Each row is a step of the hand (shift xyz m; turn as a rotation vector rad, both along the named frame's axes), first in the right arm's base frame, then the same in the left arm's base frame.
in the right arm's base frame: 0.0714 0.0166 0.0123 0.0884 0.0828 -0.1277
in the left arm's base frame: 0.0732 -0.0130 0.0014 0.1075 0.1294 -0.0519
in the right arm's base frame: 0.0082 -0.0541 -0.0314 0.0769 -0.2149 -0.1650
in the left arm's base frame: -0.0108 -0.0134 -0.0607 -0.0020 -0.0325 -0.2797
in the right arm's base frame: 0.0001 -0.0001 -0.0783 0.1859 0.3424 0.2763
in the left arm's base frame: -0.0019 0.0576 -0.0530 0.2948 -0.0211 0.3752
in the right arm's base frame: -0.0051 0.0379 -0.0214 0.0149 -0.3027 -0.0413
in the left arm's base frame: 0.0071 0.0412 0.0130 -0.0863 -0.1676 -0.2409
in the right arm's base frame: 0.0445 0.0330 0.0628 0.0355 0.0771 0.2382
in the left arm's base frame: 0.0544 -0.0341 0.0537 0.0647 -0.1332 0.2050
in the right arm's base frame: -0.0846 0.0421 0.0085 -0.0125 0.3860 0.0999
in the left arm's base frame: -0.0658 0.0382 0.0567 0.1174 0.1776 0.3374
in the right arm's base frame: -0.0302 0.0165 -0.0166 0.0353 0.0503 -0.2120
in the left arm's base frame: -0.0235 0.0290 0.0080 0.0446 0.1814 -0.1175
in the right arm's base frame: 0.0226 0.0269 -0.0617 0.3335 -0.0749 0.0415
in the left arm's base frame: 0.0286 0.0582 -0.0289 0.2913 -0.1471 -0.1098
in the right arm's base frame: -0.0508 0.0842 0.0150 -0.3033 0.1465 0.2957
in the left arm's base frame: -0.0199 0.0536 0.0814 -0.2309 -0.0615 0.3792
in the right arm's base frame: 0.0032 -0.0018 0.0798 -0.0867 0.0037 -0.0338
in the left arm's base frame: 0.0044 -0.0606 0.0518 -0.0815 0.0450 0.0021
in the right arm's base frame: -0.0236 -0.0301 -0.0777 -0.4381 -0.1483 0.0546
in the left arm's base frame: -0.0341 0.0427 -0.0672 -0.4610 -0.0461 0.0474
